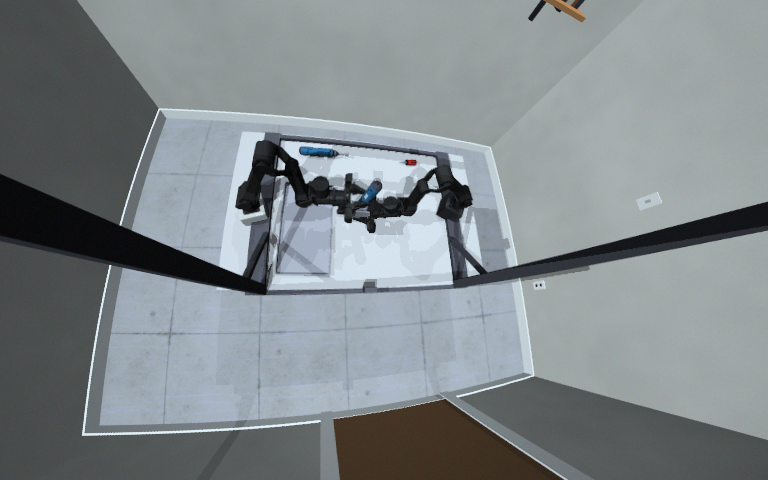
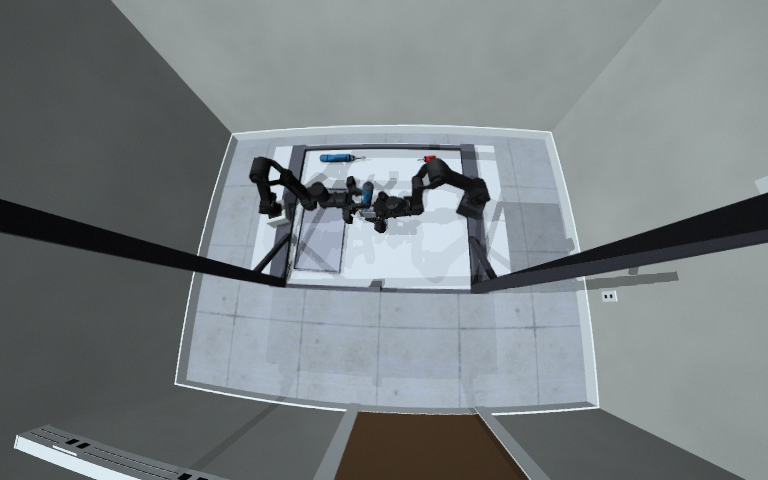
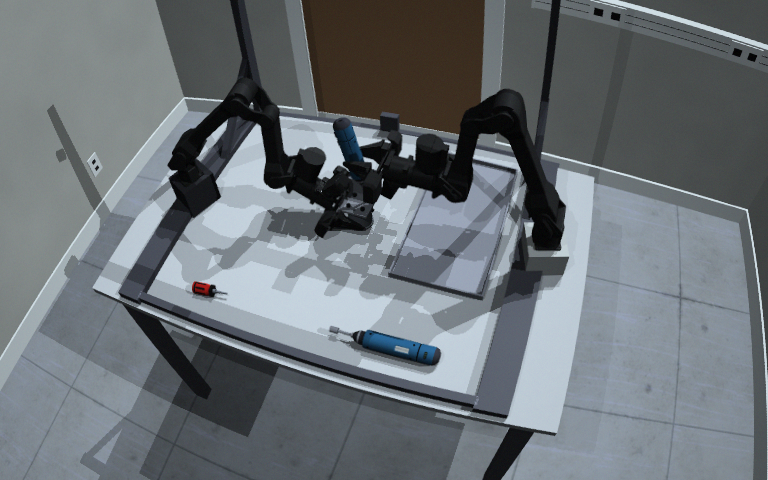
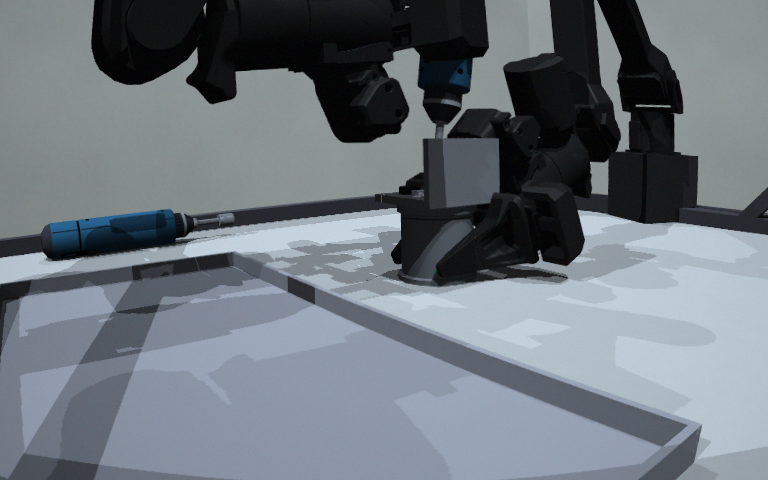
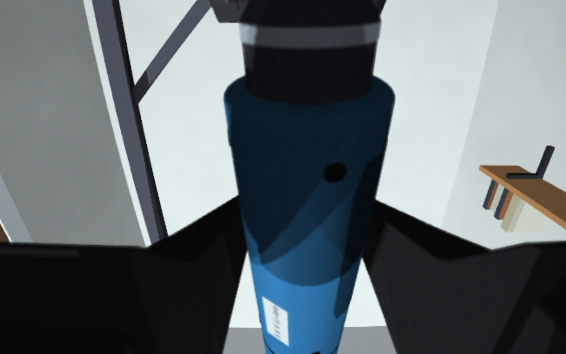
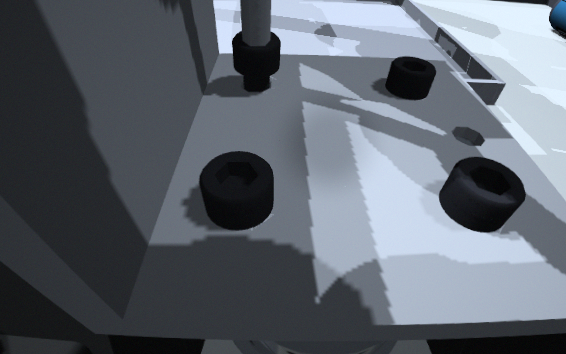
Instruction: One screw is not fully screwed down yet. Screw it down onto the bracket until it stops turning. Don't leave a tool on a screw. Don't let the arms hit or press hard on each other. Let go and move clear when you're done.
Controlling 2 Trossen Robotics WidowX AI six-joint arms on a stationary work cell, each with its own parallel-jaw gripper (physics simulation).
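Places are measured from the left arm's base along level axes (x ahead, y left, z up), in millimetres.
Pixels of known places: left gripper, fingertip midpoint: (image 1: 371, 198) (image 2: 370, 199) (image 3: 346, 156) (image 5: 301, 205); right gripper, fingertip midpoint: (image 3: 368, 220) (image 4: 414, 265); left arm's base, link origin: (image 1: 250, 206) (image 2: 274, 211) (image 3: 546, 239); right arm's base, link origin: (image 1: 456, 204) (image 2: 475, 199) (image 3: 189, 175) (image 4: 652, 153).
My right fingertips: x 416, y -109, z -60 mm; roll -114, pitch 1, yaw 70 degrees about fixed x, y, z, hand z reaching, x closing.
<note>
Ahead of a thing's pixels: the offset from my right fingertips to its top centre. "spot": to the spot under its first point.
The raised black screw {dx -1, dy -18, dz +65 mm} (image 6: 256, 54) stands in the grey bracket (image 6: 280, 285) (image 4: 461, 169) with shank showing under its head. The blue power driver {dx +21, dy -22, dz +296 mm} (image 5: 300, 175) (image 3: 346, 138) (image 4: 444, 73) is upright, slightly tilted, with its bit {spot: dx +3, dy -19, dz +70 mm} (image 6: 256, 20) on that screw head. Three other screws {dx +31, dy -30, dz +60 mm} (image 6: 236, 190) {dx +43, dy +3, dz +60 mm} (image 6: 482, 195) {dx +10, dy +15, dz +60 mm} (image 6: 411, 77) sit with their heads down on the bracket. My left gripper (image 5: 301, 205) is shut on the driver body. My right gripper (image 4: 424, 260) is low beside the bracket, its fingers on both sides of the round base {dx +21, dy -8, dz +52 mm} (image 4: 421, 237), shut on it.
A second blue driver {dx -51, dy +339, dz +28 mm} (image 3: 396, 346) (image 4: 124, 232) (image 1: 317, 151) lies near the table edge. A small red screwdriver {dx +368, dy +214, dz +17 mm} (image 3: 203, 288) (image 1: 411, 162) lies apart from it. A shallow grey tray {dx -221, dy -11, dz +4 mm} (image 3: 453, 249) (image 4: 453, 350) lies beside the bracket. The two grippers are close together.
</note>
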